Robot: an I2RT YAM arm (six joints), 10 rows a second.
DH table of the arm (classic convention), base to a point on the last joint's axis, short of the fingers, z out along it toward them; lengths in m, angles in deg. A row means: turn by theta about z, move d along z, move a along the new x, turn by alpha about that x. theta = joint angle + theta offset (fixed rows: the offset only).
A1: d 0.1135  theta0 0  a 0.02  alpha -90
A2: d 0  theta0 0  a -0.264  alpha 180
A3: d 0  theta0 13.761  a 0.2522  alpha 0
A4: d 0  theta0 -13.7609  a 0.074  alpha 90
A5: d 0  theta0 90  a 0  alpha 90
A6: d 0.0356  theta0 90  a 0  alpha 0
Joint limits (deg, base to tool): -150..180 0..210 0..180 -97..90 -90..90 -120..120
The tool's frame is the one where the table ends.
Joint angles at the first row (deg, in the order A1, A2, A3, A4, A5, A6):
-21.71 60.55 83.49 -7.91 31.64 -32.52
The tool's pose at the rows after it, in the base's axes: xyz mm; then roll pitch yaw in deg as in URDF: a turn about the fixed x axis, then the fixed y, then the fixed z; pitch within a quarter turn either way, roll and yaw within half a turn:
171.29 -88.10 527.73 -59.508 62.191 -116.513
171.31 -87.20 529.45 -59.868 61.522 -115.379
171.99 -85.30 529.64 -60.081 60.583 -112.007
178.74 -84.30 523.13 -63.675 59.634 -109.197
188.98 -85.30 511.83 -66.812 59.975 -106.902
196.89 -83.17 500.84 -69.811 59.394 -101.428
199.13 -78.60 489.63 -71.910 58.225 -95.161
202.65 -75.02 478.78 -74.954 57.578 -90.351
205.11 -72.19 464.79 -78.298 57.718 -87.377
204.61 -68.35 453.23 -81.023 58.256 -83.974
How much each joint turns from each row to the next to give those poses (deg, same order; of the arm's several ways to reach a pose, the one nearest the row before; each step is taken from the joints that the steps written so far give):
0.00 0.45 1.50 0.00 -0.35 -0.44
0.00 0.08 0.53 -0.53 -1.57 -0.26
0.00 -0.17 0.00 -0.35 -3.68 0.08
0.00 0.17 -0.88 -0.96 -5.98 0.62
0.00 0.44 -2.02 0.43 -4.83 1.40
0.00 -0.08 -2.28 0.62 -8.06 0.80
0.00 -1.14 -3.07 1.14 -8.18 0.00
0.00 -0.53 -2.38 0.53 -7.48 0.00
0.00 -0.79 -3.07 0.61 -5.82 0.17
0.00 -1.06 -2.64 0.18 -5.70 0.44

